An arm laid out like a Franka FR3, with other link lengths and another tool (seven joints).
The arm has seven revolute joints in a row. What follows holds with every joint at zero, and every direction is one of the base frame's. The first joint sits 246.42 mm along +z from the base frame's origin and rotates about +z. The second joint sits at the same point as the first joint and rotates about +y. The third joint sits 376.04 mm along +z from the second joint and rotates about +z. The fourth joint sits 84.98 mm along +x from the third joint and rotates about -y. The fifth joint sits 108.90 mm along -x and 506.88 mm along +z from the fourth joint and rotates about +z. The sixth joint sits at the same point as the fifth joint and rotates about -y. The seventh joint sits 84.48 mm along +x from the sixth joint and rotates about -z. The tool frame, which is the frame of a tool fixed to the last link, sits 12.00 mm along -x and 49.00 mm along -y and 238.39 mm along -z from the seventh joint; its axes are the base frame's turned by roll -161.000, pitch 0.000 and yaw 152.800 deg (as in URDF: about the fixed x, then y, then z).
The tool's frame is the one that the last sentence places.
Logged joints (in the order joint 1, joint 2, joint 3, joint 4, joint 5, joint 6, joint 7), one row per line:
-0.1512 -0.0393 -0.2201 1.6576 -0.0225 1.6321 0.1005
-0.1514 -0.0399 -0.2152 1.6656 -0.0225 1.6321 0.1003
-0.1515 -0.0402 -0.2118 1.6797 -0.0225 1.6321 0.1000
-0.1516 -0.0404 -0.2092 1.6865 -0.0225 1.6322 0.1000
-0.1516 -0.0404 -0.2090 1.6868 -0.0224 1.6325 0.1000
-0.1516 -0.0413 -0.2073 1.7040 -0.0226 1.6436 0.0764
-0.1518 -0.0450 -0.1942 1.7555 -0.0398 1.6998 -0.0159
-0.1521 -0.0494 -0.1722 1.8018 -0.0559 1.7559 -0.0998
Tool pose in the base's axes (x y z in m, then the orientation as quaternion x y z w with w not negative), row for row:
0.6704 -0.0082 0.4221 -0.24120 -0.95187 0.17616 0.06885
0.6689 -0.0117 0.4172 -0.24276 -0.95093 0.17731 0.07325
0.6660 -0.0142 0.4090 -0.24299 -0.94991 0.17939 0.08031
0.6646 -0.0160 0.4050 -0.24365 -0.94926 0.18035 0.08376
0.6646 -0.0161 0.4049 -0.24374 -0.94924 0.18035 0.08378
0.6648 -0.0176 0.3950 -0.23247 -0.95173 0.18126 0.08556
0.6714 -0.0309 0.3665 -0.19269 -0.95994 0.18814 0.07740
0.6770 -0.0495 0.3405 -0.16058 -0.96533 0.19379 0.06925
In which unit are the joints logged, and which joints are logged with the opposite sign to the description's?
The joints are logged in radians. Opposite sign: joint 2, joint 3, joint 4.
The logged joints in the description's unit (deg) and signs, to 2 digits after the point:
-8.66 2.25 12.61 -94.97 -1.29 93.51 5.76
-8.67 2.29 12.33 -95.43 -1.29 93.51 5.75
-8.68 2.30 12.14 -96.24 -1.29 93.51 5.73
-8.69 2.31 11.99 -96.63 -1.29 93.52 5.73
-8.69 2.31 11.97 -96.65 -1.28 93.54 5.73
-8.69 2.37 11.88 -97.63 -1.29 94.17 4.38
-8.70 2.58 11.13 -100.58 -2.28 97.39 -0.91
-8.71 2.83 9.87 -103.24 -3.20 100.61 -5.72

